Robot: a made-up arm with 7 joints.
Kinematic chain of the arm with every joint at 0, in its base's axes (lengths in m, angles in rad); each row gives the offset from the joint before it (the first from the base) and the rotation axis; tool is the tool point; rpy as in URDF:
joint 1: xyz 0 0 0.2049 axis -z
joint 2: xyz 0 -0.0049 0.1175 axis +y
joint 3: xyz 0 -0.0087 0.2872 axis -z
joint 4: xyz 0 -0.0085 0.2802 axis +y
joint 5: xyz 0 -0.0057 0.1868 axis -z
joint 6: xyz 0 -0.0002 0.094 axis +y
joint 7: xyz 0 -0.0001 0.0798 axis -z
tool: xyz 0 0 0 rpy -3.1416 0 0
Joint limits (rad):
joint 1: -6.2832..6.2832
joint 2: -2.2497..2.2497
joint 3: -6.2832..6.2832
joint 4: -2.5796..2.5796
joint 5: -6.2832..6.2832
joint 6: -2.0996..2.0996
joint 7: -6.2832..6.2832
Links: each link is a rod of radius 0.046 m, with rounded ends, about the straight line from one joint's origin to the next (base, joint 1, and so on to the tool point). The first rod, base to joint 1, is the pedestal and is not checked.
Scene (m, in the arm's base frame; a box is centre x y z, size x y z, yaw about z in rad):
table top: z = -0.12
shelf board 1: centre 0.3 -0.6 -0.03 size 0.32 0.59 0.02 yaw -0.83
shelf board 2: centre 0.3 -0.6 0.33 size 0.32 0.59 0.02 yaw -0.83
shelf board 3: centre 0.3 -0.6 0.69 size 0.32 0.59 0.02 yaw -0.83
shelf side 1: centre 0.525 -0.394 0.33 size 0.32 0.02 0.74 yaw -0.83
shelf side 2: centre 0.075 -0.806 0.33 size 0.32 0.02 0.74 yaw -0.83
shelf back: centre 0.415 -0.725 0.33 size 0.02 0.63 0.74 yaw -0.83
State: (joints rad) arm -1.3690 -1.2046 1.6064 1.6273 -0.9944 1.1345 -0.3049
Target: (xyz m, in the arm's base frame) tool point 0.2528 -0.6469 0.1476
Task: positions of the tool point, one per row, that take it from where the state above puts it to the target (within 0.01 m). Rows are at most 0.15 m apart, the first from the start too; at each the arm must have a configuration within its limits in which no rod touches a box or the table.
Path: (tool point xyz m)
1: 0.1663 -0.4528 0.5410
2: 0.1019 -0.3827 0.5378
3: 0.0762 -0.4396 0.4163
4: 0.0583 -0.4556 0.2816
5: 0.0534 -0.4289 0.1476
6: 0.1216 -0.5077 0.1341
7: 0.1884 -0.5815 0.1343
8: 0.2528 -0.6469 0.1476

